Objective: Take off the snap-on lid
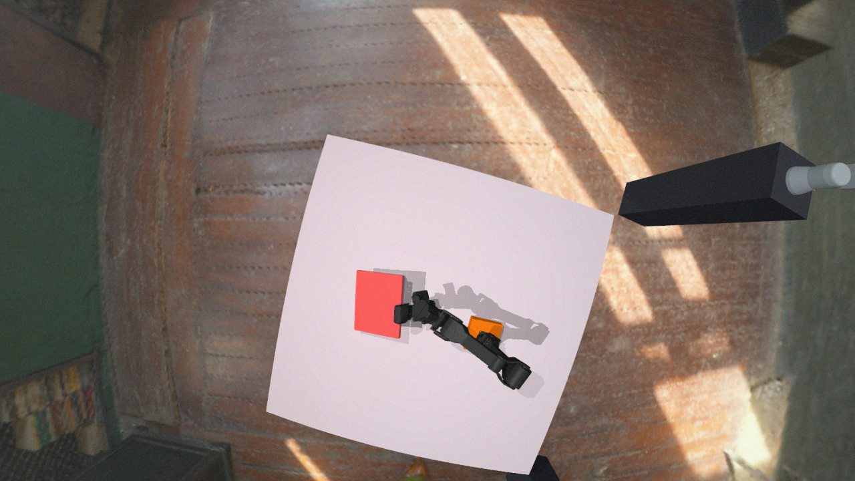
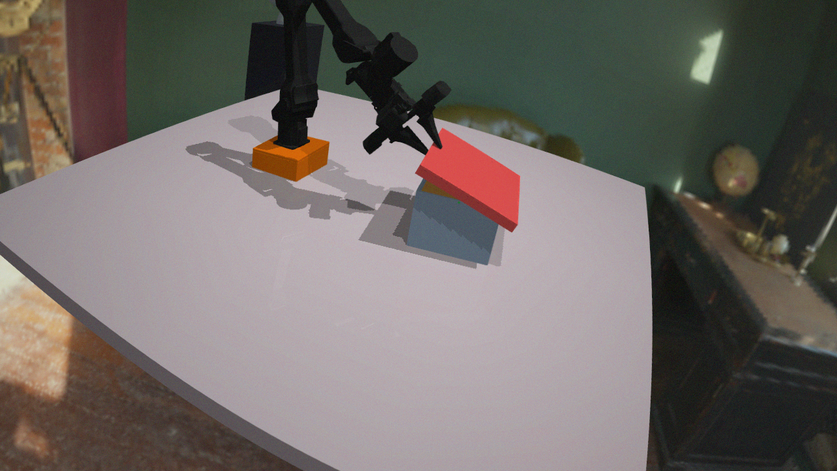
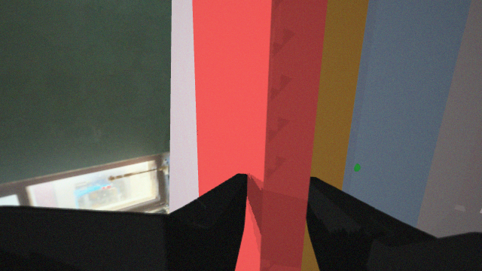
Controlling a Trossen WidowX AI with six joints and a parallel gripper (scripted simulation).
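Right now my gripper tip is 80 mm short of the red lid, 20 mm to the right of it and 20 mm above it. Also, from my gripper tip: blue-grey storage box 90 mm below, 60 mm ahead, 20 mm to the left.
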